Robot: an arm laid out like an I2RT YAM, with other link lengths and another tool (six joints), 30 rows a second.
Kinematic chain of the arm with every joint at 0, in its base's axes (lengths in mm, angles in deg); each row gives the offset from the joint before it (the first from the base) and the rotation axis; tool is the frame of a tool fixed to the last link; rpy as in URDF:
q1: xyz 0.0 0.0 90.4 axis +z
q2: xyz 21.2 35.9 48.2 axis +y
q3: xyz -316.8 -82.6 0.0 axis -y
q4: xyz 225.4 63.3 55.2 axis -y
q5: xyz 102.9 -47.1 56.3 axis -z
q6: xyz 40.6 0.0 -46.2 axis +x
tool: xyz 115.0 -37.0 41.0 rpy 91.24 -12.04 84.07
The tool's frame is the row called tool.
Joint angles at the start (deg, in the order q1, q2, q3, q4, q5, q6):
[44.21, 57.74, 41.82, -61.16, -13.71, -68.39]
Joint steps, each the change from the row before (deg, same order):
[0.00, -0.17, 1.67, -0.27, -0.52, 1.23]
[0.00, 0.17, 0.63, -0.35, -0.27, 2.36]
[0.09, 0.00, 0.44, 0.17, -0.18, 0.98]
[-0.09, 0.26, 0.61, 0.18, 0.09, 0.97]
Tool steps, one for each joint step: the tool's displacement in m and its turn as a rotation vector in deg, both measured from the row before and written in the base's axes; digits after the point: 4 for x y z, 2 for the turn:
[0.0041, 0.0044, 0.0106, 1.45, -0.36, -1.04]
[0.0025, 0.0006, 0.0026, 0.27, 0.92, -2.15]
[0.0020, 0.0018, 0.0032, 0.55, 0.03, -0.78]
[0.0036, 0.0016, 0.0031, 0.32, -0.09, -1.02]

